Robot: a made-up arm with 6 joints. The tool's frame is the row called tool.
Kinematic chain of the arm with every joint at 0, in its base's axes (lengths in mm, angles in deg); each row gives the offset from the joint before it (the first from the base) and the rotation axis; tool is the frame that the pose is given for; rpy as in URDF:
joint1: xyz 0 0 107.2 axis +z
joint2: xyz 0 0 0 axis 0.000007 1 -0.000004
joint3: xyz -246.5 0 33.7 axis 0.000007 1 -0.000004
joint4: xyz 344.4 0 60.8 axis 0.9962 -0.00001 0.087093
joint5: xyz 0 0 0 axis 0.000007 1 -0.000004
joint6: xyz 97.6 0 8.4 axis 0.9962 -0.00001 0.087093
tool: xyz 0 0 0 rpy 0 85 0
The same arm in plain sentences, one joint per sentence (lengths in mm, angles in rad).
The arm has six revolute joints in a row. What follows holds with every joint at zero, and every direction is one of the base frame's. The first joint sits 107.2 mm along +z from the base frame's origin and rotates about +z. The second joint sits at the same point as the first joint and rotates about +y. The third joint sits 246.5 mm along -x and 33.7 mm along +z from the second joint and rotates about +y. The fourth joint sits 344.4 mm along +x and 60.8 mm along +z from the third joint and rotates about the direction (0.9962, 0, 0.0871). The fifth joint sits at the same point as the fourth joint and rotates about +y. The sixth joint sits 97.6 mm along +x and 8.4 mm along +z from the fifth joint and rotates about the direction (0.9962, 0, 0.0871). The tool frame, which is the frame that the pose is given for, sits at the same point as the sixth joint; its axes are the base frame's turned by roll 0, pitch 1.4835 and yaw 0 rad (as in URDF: about the fixed x, then y, then z).
